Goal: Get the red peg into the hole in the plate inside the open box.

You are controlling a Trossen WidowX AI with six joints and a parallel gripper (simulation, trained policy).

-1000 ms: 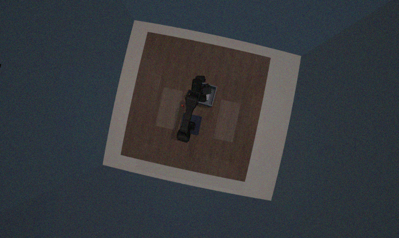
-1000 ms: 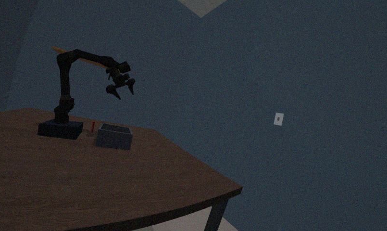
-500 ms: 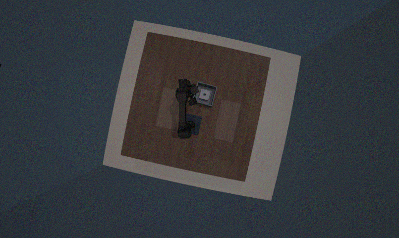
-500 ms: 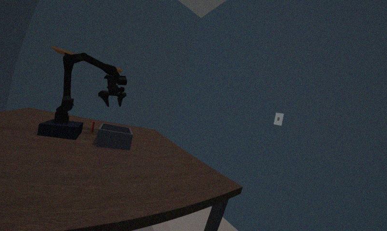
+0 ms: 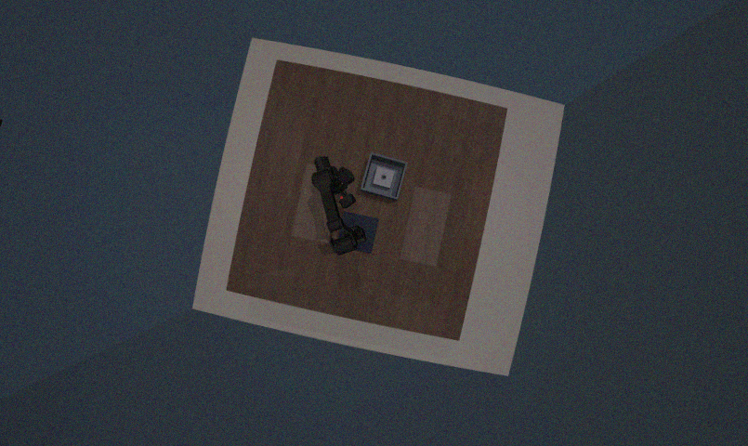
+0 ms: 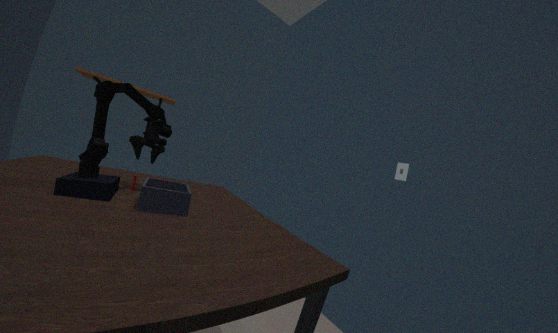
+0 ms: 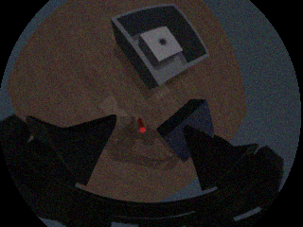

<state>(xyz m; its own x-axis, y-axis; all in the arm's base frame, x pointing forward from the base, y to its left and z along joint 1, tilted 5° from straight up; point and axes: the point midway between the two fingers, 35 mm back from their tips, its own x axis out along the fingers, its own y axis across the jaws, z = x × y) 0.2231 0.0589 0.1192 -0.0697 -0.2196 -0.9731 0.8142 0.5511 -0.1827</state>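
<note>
Right now my gripper tip is 30 mm past the red peg, 30 mm to the right of it and 120 mm above it. The rest, counted from my gripper tip: grey box: 90 mm ahead, 170 mm to the right, 130 mm below; pale plate: 90 mm ahead, 170 mm to the right, 110 mm below.
</note>
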